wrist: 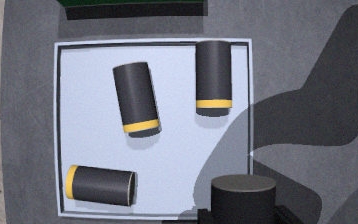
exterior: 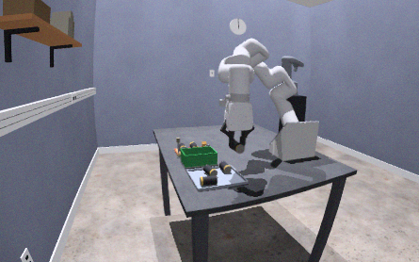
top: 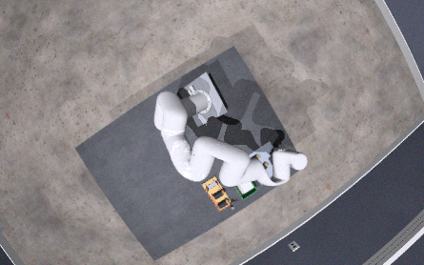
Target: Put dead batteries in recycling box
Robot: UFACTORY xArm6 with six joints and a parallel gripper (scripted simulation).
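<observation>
Now: hand 15 cm above the grey tray, 6 cm short of it and 5 cm to the left of it. Also, from my hand: green recycling box: 23 cm to the right, 14 cm below, 8 cm ahead.
</observation>
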